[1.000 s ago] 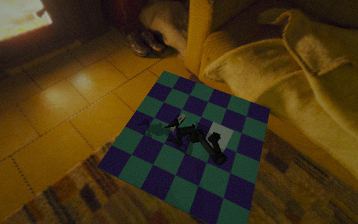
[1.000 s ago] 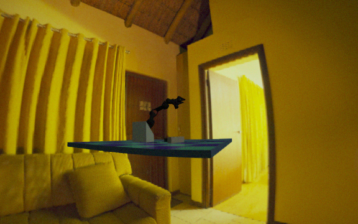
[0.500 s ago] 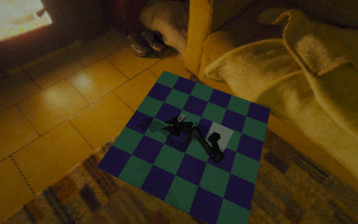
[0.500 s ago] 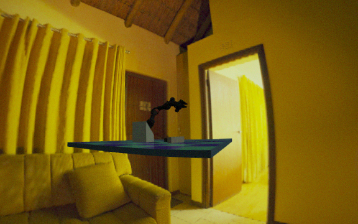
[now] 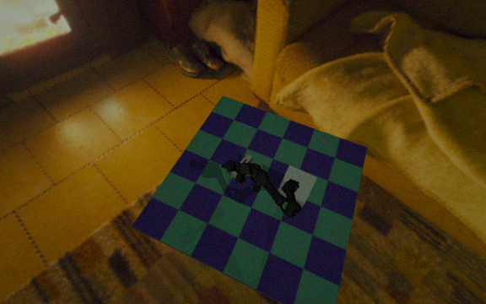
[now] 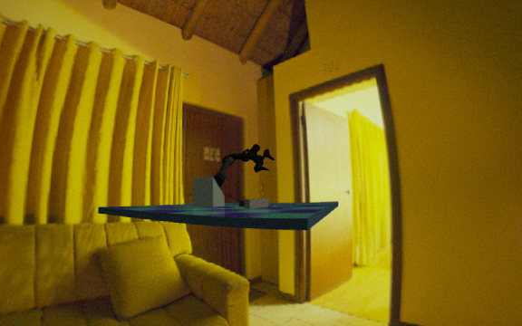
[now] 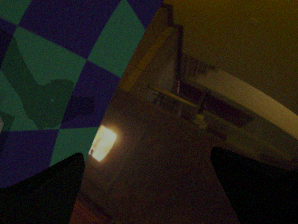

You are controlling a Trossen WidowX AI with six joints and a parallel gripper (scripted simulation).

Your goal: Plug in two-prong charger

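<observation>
The black two-prong charger is 180 mm behind my gripper tip, 80 mm to the right of it and 280 mm below it.
</observation>
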